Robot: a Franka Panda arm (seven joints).
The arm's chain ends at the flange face. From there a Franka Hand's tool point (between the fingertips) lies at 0.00 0.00 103.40 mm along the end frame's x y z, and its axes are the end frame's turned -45 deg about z.
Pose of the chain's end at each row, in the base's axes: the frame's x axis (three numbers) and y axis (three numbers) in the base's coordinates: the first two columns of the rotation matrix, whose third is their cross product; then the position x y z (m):
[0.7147 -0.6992 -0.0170 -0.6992 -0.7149 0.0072 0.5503 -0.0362 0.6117]
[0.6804 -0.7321 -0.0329 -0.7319 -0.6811 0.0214 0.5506 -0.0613 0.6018]
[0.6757 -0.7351 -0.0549 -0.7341 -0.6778 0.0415 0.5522 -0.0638 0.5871]
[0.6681 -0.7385 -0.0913 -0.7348 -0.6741 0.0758 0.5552 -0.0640 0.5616]
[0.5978 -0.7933 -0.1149 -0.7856 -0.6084 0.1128 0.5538 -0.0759 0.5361]
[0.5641 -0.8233 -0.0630 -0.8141 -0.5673 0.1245 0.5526 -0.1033 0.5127]
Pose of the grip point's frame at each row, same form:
[0.9998 0.0111 -0.0171 0.0110 -0.9999 -0.0069 0.5485 -0.0355 0.5083]
[0.9986 -0.0361 -0.0384 -0.0364 -0.9993 -0.0081 0.5467 -0.0603 0.4985]
[0.9969 -0.0405 -0.0682 -0.0413 -0.9991 -0.0095 0.5452 -0.0625 0.4839]
[0.9920 -0.0455 -0.1182 -0.0472 -0.9989 -0.0110 0.5430 -0.0623 0.4589]
[0.9782 -0.1307 -0.1610 -0.1328 -0.9912 -0.0015 0.5373 -0.0735 0.4341]
[0.9745 -0.1810 -0.1326 -0.1768 -0.9833 0.0435 0.5383 -0.1053 0.4103]

